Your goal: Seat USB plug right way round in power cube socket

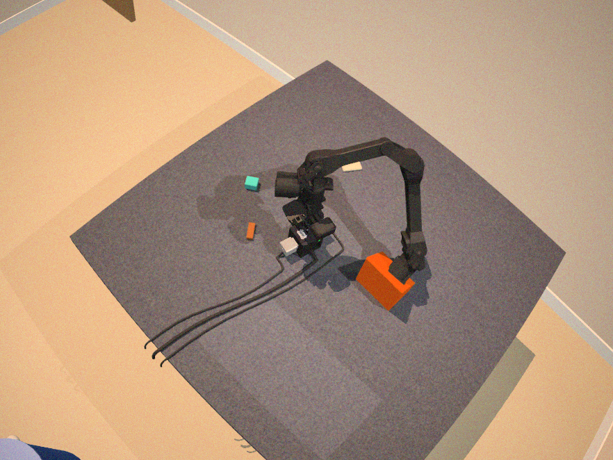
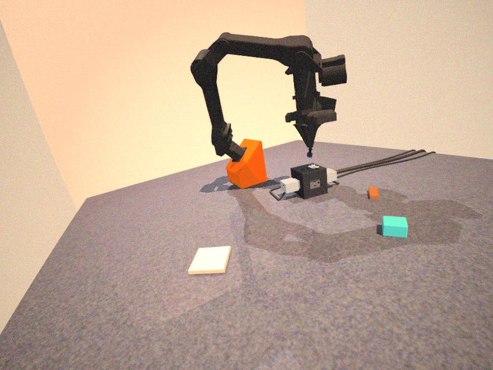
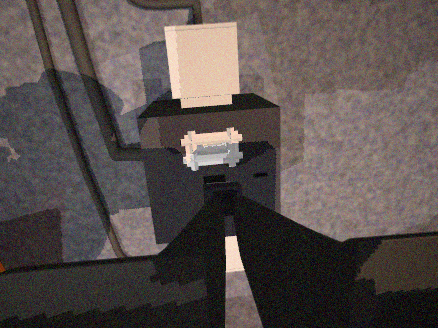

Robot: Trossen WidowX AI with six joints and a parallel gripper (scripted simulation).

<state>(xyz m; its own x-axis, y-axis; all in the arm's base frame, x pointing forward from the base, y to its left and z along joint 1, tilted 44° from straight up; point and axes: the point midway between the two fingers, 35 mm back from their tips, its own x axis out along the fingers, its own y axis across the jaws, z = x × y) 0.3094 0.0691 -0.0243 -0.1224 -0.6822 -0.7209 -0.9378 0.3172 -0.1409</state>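
The black USB plug is 2 cm below my gripper tip. Also, from my gripper tip: teal block 27 cm ahead, 6 cm to the right, 12 cm below; then orange block 15 cm ahead, 7 cm to the left, 13 cm below; then pale-rimmed socket 1 cm to the left, 7 cm below.
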